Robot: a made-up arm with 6 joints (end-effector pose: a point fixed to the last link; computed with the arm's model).
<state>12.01 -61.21 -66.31 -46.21 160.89 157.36</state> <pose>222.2 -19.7 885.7 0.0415 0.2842 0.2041 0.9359</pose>
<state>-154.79 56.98 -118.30 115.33 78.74 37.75</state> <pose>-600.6 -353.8 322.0 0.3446 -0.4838 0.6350 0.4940</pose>
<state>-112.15 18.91 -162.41 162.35 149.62 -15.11</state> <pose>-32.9 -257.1 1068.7 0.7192 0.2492 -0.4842 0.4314</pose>
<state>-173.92 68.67 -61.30 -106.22 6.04 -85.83</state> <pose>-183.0 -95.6 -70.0 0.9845 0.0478 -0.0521 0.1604</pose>
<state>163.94 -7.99 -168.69 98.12 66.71 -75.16</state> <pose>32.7 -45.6 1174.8 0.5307 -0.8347 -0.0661 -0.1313</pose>
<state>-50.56 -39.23 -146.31 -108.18 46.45 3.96</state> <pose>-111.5 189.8 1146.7 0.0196 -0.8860 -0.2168 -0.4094</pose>
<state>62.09 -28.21 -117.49 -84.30 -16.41 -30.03</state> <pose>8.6 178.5 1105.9 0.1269 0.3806 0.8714 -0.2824</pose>
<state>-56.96 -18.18 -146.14 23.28 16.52 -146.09</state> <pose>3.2 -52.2 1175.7 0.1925 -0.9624 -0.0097 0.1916</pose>
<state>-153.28 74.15 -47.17 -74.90 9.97 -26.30</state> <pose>1.0 -84.4 -80.5 0.8742 0.2519 -0.0890 -0.4054</pose>
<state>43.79 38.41 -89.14 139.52 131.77 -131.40</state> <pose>395.3 446.1 354.0 0.0094 -0.8326 0.4871 -0.2636</pose>
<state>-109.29 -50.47 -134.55 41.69 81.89 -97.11</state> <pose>91.8 160.3 1101.6 0.6036 -0.7717 -0.0843 0.1817</pose>
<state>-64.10 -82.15 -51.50 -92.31 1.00 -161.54</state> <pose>151.3 -153.3 958.0 0.0254 0.3267 -0.8594 -0.3925</pose>
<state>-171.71 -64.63 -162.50 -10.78 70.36 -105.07</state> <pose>569.2 90.9 853.9 0.1234 -0.6111 0.7615 -0.1772</pose>
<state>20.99 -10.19 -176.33 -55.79 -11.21 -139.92</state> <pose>-191.2 -38.4 1129.1 0.0415 0.9896 0.0410 0.1311</pose>
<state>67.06 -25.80 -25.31 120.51 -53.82 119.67</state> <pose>199.6 304.4 301.0 0.1137 -0.3940 -0.0026 0.9121</pose>
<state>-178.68 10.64 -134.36 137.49 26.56 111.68</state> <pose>-506.3 -36.5 953.5 0.3334 -0.6011 0.7239 -0.0593</pose>
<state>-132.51 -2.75 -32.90 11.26 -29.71 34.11</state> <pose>-346.7 -335.5 298.6 0.0003 -0.4034 -0.3550 -0.8433</pose>
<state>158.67 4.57 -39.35 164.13 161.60 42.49</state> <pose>-416.5 96.2 314.5 0.0871 0.3013 -0.9410 -0.1270</pose>
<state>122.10 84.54 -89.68 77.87 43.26 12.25</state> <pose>-135.1 262.7 -119.1 0.8916 -0.1342 0.3360 0.2723</pose>
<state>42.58 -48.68 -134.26 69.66 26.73 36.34</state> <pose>-94.6 -170.4 1134.1 0.1610 0.9367 -0.2693 0.1552</pose>
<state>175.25 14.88 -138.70 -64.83 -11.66 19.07</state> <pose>-429.7 -46.4 1031.8 0.2267 -0.8306 0.3440 -0.3746</pose>
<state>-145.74 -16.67 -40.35 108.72 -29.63 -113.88</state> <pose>-403.5 -217.9 360.5 0.1909 -0.4303 0.1082 -0.8756</pose>
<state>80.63 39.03 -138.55 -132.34 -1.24 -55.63</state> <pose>52.5 664.1 717.5 0.4594 0.6081 0.4536 -0.4620</pose>
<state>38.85 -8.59 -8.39 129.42 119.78 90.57</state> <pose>170.2 226.7 146.0 0.0945 0.0572 0.9026 -0.4160</pose>
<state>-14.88 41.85 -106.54 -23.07 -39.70 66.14</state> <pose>673.5 -174.2 527.0 0.5834 0.2959 -0.7167 -0.2417</pose>
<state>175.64 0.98 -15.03 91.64 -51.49 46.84</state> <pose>-195.7 98.2 153.8 0.8657 0.4350 -0.0779 0.2350</pose>
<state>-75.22 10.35 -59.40 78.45 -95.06 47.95</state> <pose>62.9 -449.9 379.0 0.3984 0.4139 0.6580 0.4869</pose>
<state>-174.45 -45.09 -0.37 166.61 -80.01 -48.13</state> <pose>-240.9 -40.3 264.9 0.8221 -0.0105 -0.3124 0.4758</pose>
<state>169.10 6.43 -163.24 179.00 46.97 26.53</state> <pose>-202.5 -6.2 1170.9 0.1935 0.1260 -0.9704 -0.0709</pose>
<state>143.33 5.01 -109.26 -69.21 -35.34 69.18</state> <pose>-441.2 226.0 892.3 0.0555 -0.8315 0.0922 -0.5450</pose>
